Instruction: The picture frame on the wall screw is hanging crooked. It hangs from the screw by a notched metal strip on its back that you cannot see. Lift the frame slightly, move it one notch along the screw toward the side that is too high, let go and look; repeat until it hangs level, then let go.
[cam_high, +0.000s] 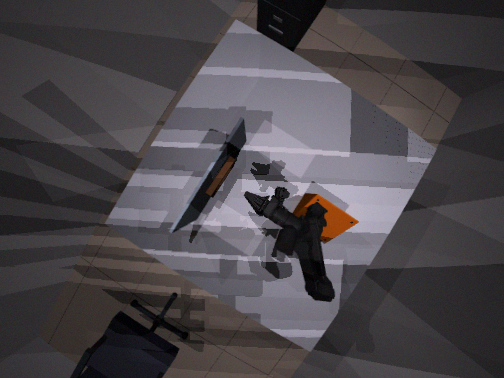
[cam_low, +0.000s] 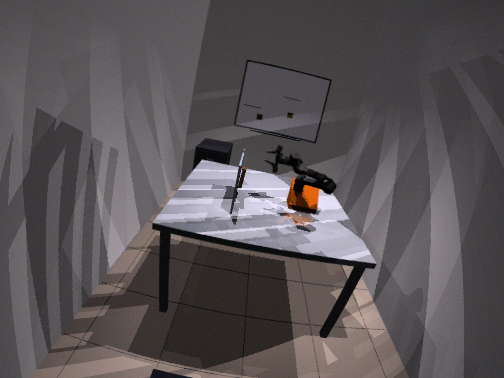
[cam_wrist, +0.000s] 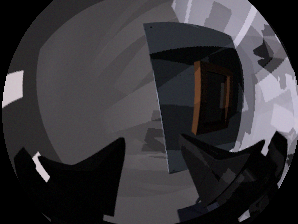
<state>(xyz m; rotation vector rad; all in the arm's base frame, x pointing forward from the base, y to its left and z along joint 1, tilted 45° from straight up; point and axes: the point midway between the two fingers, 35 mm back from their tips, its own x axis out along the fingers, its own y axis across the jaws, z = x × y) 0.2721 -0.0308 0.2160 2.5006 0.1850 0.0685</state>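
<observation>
Right now my gripper tip is 17 cm above the brown picture frame, 13 cm short of it and 2 cm to the right of it. From my gripper tip the other things lie so: thin grey wall panel: 18 cm below, 14 cm ahead, 4 cm to the left.
</observation>
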